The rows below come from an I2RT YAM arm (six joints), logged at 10 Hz.
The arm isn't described. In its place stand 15 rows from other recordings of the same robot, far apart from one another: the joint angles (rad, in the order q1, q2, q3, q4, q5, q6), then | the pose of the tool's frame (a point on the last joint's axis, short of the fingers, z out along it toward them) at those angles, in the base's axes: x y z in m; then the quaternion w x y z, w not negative.
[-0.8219 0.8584 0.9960 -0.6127 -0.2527 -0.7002] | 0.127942, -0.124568, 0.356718, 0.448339, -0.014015, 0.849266, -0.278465
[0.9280 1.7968 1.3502 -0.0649 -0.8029 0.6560] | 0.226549, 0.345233, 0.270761, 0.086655, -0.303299, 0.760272, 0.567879
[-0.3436 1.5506 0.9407 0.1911 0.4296 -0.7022] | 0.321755, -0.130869, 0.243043, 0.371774, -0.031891, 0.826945, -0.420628
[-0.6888 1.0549 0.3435 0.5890 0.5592 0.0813] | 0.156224, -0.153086, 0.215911, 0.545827, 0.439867, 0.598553, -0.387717
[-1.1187 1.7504 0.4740 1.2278 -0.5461 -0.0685] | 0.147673, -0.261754, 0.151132, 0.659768, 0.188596, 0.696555, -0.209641
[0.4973 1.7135 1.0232 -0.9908 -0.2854 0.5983] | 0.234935, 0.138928, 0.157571, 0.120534, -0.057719, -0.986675, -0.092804
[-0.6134 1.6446 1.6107 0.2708 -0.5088 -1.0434] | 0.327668, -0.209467, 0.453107, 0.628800, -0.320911, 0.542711, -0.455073
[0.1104 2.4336 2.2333 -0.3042 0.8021 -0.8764] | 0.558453, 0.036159, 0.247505, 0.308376, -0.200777, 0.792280, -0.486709
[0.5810 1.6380 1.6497 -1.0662 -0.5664 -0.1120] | 0.268184, 0.198942, 0.349289, 0.175637, -0.382371, 0.848950, 0.319732
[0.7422 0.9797 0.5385 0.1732 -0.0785 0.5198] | 0.164392, 0.154557, 0.253349, 0.470762, -0.111824, 0.787076, 0.382608
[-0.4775 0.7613 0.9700 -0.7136 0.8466 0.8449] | 0.113454, -0.088729, 0.357880, 0.520066, 0.646940, 0.491640, -0.263232
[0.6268 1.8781 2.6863 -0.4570 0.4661 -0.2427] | 0.272655, 0.177710, 0.620125, 0.808184, -0.062982, 0.585124, 0.022408
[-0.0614 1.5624 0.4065 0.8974 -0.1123 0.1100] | 0.276915, -0.013027, 0.149505, 0.607848, 0.033602, 0.791126, 0.059254
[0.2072 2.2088 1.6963 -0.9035 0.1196 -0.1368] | 0.428565, 0.085752, 0.149685, 0.079232, -0.165783, 0.981330, -0.056832
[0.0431 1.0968 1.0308 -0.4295 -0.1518 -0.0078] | 0.243520, 0.015891, 0.340190, 0.509414, -0.060614, 0.855177, 0.074131
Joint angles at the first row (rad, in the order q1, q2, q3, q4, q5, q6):
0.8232 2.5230 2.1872 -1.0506 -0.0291 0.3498
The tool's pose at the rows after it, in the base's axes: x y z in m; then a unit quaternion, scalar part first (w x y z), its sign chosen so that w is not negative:
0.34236, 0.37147, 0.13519, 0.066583, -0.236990, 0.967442, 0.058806
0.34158, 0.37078, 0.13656, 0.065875, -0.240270, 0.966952, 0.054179
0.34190, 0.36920, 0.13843, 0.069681, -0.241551, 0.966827, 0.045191
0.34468, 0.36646, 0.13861, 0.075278, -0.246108, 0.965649, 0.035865
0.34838, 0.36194, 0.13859, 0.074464, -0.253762, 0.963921, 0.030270
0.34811, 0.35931, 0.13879, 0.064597, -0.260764, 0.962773, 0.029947
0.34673, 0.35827, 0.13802, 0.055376, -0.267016, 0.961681, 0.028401
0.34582, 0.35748, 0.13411, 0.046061, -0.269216, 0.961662, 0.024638
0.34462, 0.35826, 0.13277, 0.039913, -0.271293, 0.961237, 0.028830
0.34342, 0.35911, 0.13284, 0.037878, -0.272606, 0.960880, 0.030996
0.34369, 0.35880, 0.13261, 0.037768, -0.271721, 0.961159, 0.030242
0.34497, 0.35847, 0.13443, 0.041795, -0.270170, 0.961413, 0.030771
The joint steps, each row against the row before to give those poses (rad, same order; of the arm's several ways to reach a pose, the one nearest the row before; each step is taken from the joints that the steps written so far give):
0.0012 -0.0015 -0.0005 -0.0092 0.0045 -0.0037
0.0007 -0.0028 0.0008 -0.0099 0.0065 -0.0066
-0.0013 -0.0042 -0.0002 -0.0077 0.0187 -0.0054
-0.0063 -0.0004 0.0001 -0.0010 0.0198 -0.0174
-0.0112 0.0001 0.0006 -0.0073 0.0056 -0.0273
-0.0040 -0.0016 -0.0010 -0.0177 -0.0113 -0.0172
0.0000 0.0013 0.0004 -0.0165 -0.0076 -0.0120
0.0000 0.0075 -0.0007 -0.0117 -0.0031 -0.0041
0.0018 0.0032 0.0008 -0.0040 -0.0135 -0.0017
0.0025 -0.0005 -0.0006 -0.0013 -0.0057 0.0001
-0.0007 0.0005 0.0001 -0.0005 0.0013 0.0010
-0.0021 -0.0019 0.0033 0.0022 0.0031 0.0010

